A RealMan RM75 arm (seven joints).
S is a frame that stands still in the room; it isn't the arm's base.
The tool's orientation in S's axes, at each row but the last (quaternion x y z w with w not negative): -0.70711 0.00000 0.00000 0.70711; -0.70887 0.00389 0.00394 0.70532; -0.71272 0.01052 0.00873 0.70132; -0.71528 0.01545 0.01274 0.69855; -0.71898 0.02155 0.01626 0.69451; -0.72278 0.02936 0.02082 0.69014; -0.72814 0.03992 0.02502 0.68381; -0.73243 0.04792 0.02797 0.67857; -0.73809 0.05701 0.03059 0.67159
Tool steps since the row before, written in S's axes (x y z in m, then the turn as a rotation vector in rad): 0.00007 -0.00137 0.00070 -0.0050 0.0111 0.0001; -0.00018 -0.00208 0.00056 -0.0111 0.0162 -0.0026; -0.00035 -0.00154 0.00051 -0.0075 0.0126 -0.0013; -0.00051 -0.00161 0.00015 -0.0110 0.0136 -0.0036; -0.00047 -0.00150 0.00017 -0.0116 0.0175 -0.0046; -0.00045 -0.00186 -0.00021 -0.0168 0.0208 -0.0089; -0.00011 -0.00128 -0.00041 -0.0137 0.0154 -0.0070; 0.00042 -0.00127 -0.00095 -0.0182 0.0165 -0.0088; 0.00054 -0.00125 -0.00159 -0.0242 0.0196 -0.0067
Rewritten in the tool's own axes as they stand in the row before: 0.00007 -0.00070 -0.00137 -0.0050 -0.0001 0.0111; -0.00019 -0.00055 -0.00208 -0.0111 0.0026 0.0162; -0.00036 -0.00048 -0.00155 -0.0075 0.0013 0.0126; -0.00051 -0.00009 -0.00161 -0.0109 0.0037 0.0136; -0.00047 -0.00009 -0.00151 -0.0115 0.0046 0.0176; -0.00041 0.00033 -0.00185 -0.0164 0.0091 0.0210; -0.00004 0.00050 -0.00125 -0.0134 0.0073 0.0156; 0.00056 0.00099 -0.00118 -0.0177 0.0095 0.0167; 0.00078 0.00162 -0.00107 -0.0240 0.0079 0.0194
